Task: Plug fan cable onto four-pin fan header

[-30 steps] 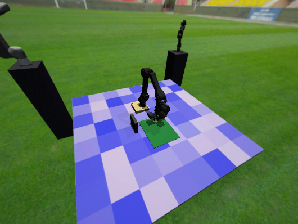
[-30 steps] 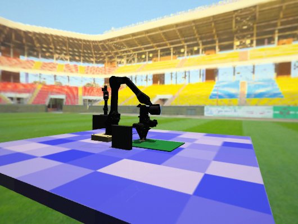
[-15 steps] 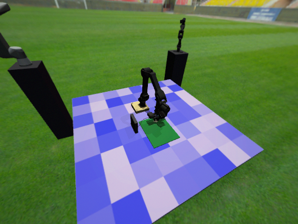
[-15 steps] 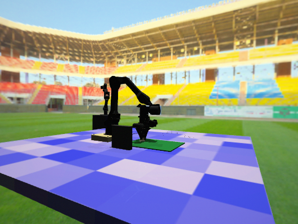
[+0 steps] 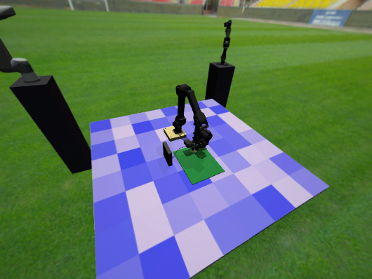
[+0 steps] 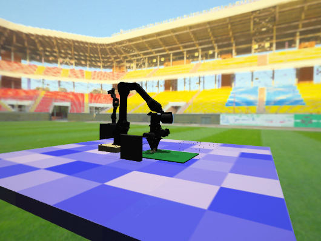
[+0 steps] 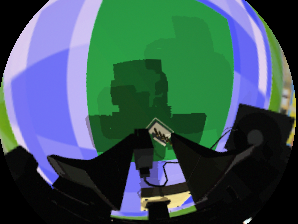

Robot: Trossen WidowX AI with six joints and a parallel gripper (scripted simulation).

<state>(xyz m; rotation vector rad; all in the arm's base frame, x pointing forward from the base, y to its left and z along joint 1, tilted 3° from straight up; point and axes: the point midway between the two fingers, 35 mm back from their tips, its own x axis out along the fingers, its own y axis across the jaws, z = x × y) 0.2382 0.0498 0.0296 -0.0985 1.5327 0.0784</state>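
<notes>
Now: gripper tip 1 cm to the right of the black plug, 1 cm below it and 1 cm past it. Also, from my gripper tip: black fan 21 cm to the right, 4 cm above, 1 cm ahead; green board 10 cm ahead, 3 cm to the right, 3 cm below; pale header 2 cm below, 1 cm to the right.
</notes>
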